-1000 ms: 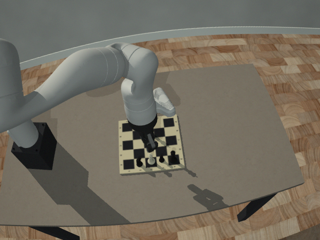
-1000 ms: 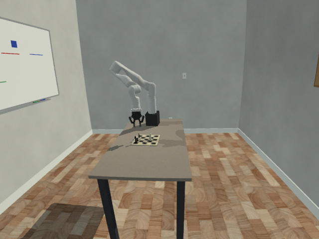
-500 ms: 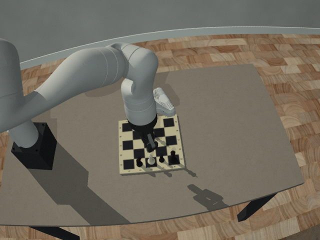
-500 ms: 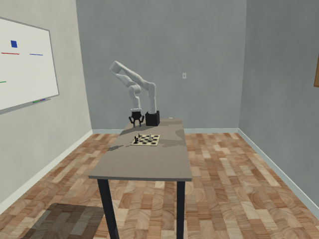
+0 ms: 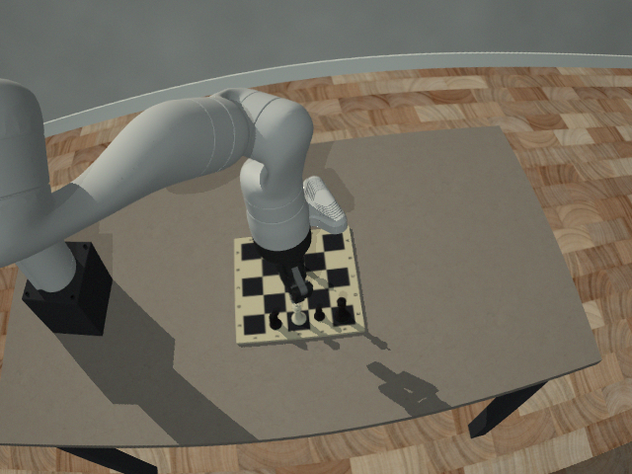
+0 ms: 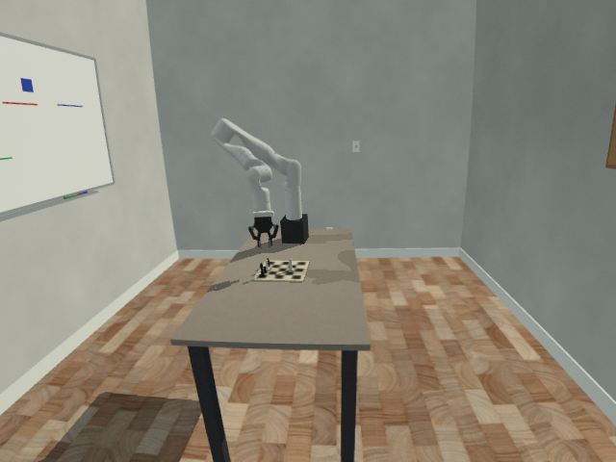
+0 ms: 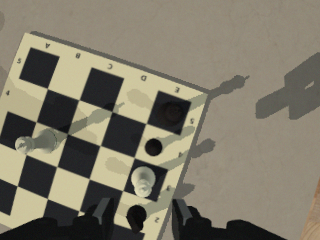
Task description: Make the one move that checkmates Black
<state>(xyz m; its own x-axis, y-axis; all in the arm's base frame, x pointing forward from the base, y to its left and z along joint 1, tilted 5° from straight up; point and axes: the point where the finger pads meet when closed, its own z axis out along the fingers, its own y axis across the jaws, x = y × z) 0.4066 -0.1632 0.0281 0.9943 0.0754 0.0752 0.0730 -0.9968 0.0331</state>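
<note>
Now: hand 100 mm above the white pawn. Round my hand: black pawn (30 mm ahead, 10 mm to the right, 110 mm below); then tall black piece (70 mm ahead, 20 mm to the right, 90 mm below); then white queen-like piece (30 mm ahead, 110 mm to the left, 90 mm below).
</note>
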